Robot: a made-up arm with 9 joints. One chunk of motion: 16 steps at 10 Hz.
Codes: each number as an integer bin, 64 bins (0 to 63) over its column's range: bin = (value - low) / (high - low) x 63, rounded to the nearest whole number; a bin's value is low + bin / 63 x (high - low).
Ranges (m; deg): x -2.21..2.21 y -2.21..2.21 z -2.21..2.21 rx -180..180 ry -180..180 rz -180..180
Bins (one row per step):
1: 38 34 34 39 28 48
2: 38 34 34 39 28 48
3: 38 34 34 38 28 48
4: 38 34 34 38 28 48
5: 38 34 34 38 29 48
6: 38 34 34 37 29 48
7: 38 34 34 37 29 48
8: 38 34 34 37 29 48
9: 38 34 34 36 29 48
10: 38 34 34 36 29 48
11: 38 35 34 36 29 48
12: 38 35 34 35 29 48
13: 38 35 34 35 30 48
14: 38 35 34 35 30 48
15: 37 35 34 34 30 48
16: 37 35 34 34 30 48
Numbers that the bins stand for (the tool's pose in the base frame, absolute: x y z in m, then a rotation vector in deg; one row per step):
1: 0.4560 0.1754 0.1754 42.86 -20.00 94.29
2: 0.4560 0.1754 0.1754 42.86 -20.00 94.29
3: 0.4560 0.1754 0.1754 37.14 -20.00 94.29
4: 0.4560 0.1754 0.1754 37.14 -20.00 94.29
5: 0.4560 0.1754 0.1754 37.14 -14.29 94.29
6: 0.4560 0.1754 0.1754 31.43 -14.29 94.29
7: 0.4560 0.1754 0.1754 31.43 -14.29 94.29
8: 0.4560 0.1754 0.1754 31.43 -14.29 94.29
9: 0.4560 0.1754 0.1754 25.71 -14.29 94.29
10: 0.4560 0.1754 0.1754 25.71 -14.29 94.29
11: 0.4560 0.2456 0.1754 25.71 -14.29 94.29
12: 0.4560 0.2456 0.1754 20.00 -14.29 94.29
13: 0.4560 0.2456 0.1754 20.00 -8.57 94.29
14: 0.4560 0.2456 0.1754 20.00 -8.57 94.29
15: 0.3859 0.2456 0.1754 14.29 -8.57 94.29
16: 0.3859 0.2456 0.1754 14.29 -8.57 94.29

